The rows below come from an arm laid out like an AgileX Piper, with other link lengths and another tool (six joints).
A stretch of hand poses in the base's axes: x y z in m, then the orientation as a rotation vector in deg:
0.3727, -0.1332, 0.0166, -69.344, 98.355, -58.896
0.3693, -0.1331, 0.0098, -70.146, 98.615, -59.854
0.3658, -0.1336, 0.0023, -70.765, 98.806, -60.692
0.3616, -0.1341, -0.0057, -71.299, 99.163, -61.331
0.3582, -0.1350, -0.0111, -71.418, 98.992, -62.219
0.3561, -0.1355, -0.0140, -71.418, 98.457, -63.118
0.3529, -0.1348, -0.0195, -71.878, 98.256, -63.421
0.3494, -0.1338, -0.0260, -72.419, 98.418, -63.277
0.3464, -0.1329, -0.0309, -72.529, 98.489, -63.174
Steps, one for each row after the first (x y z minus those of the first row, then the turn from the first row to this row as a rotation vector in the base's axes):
-0.0034, 0.0001, -0.0068, -1.040, 0.500, -0.280
-0.0069, -0.0004, -0.0143, -1.910, 0.868, -0.535
-0.0111, -0.0009, -0.0223, -2.590, 1.330, -0.834
-0.0145, -0.0018, -0.0277, -3.268, 1.161, -1.082
-0.0166, -0.0023, -0.0306, -3.918, 0.678, -1.165
-0.0198, -0.0016, -0.0361, -4.364, 0.771, -1.013
-0.0233, -0.0006, -0.0426, -4.518, 1.216, -0.848
-0.0263, 0.0003, -0.0475, -4.497, 1.342, -0.805

